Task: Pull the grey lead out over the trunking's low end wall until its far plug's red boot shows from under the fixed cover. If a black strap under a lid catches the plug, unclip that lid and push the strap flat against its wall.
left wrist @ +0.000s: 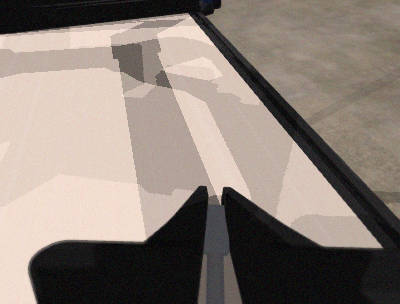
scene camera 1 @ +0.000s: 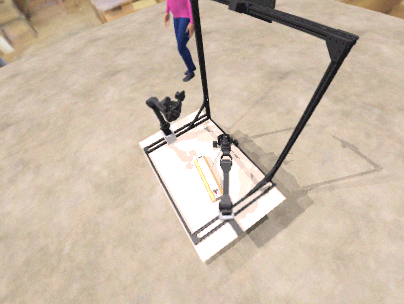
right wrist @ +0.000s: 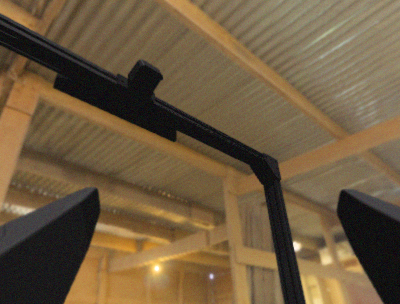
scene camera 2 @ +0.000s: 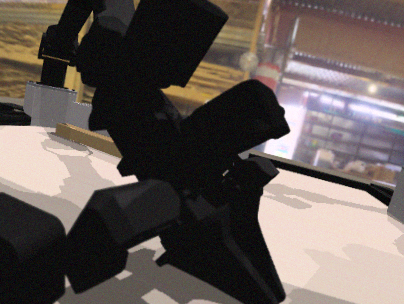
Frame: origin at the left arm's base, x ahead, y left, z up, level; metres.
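Seen in the pictures: left gripper, fingertip midpoint: [left wrist: 213,194]; right gripper, fingertip midpoint: [scene camera 1: 182,96] [right wrist: 219,199]; left arm's base, link origin: [scene camera 1: 225,210] [scene camera 2: 51,86]; right arm's base, link origin: [scene camera 1: 167,132].
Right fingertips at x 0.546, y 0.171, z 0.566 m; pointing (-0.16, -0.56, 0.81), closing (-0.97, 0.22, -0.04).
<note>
Offsets run from my right fingertips to a thing's middle. "pt": to the spot under its first point. Level surfaces: height alone.
The trunking [scene camera 1: 207,172] lies with wooden strips along its sides; in scene camera 2 part of one wooden strip [scene camera 2: 87,137] shows, the rest hidden behind the left arm. A small red spot {pt 0.379 m back, 0.123 m right, 0.636 m down} [scene camera 1: 216,191] shows near the trunking's end by the left arm's base; it is too small to tell what it is. My left gripper [scene camera 1: 224,138] [left wrist: 213,194] is shut on the end of the grey lead {0.111 m ahead, 0.225 m right, 0.657 m down} [left wrist: 215,232], beyond the trunking's other end. A thin line runs between them. My right gripper [scene camera 1: 180,96] [right wrist: 219,199] is open, raised and away from the trunking. Lids, strap and plug cannot be made out.
A black frame [scene camera 1: 201,65] [right wrist: 282,235] rises over the table {0.663 m down} [scene camera 1: 175,172]. A dark rail [left wrist: 300,132] runs along the table edge beside the left gripper. Shadows lie across the table top. A person [scene camera 1: 182,37] in a pink top stands beyond the table.
</note>
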